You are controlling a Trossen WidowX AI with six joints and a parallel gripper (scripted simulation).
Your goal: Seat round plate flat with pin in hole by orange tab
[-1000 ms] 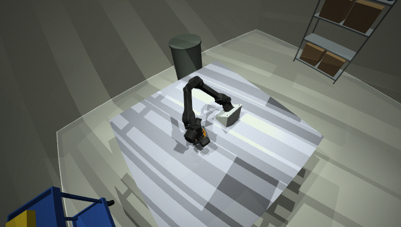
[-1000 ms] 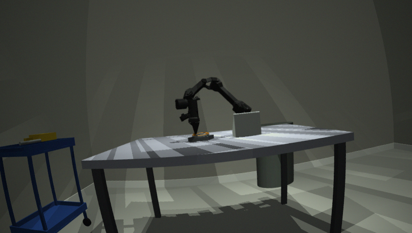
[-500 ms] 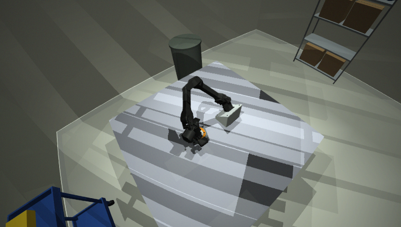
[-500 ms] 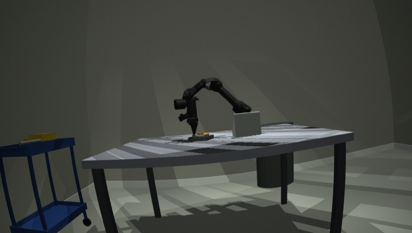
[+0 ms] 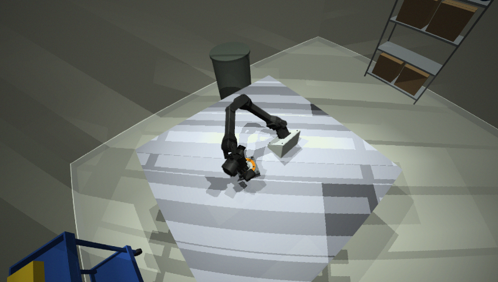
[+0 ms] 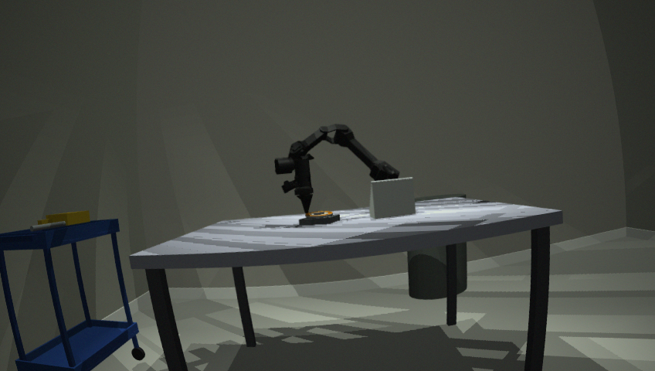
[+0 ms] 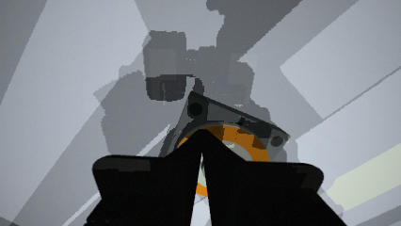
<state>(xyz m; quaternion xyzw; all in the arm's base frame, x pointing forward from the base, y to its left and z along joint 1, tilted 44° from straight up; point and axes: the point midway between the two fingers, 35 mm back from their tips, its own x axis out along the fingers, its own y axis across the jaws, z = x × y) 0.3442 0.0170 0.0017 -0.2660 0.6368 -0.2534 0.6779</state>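
Now: the square base 5 cm behind my gripper tip, 2 cm to the right of it and 2 cm below it. Round my gripper tip: round plate 2 cm behind, 2 cm to the right, 1 cm below.
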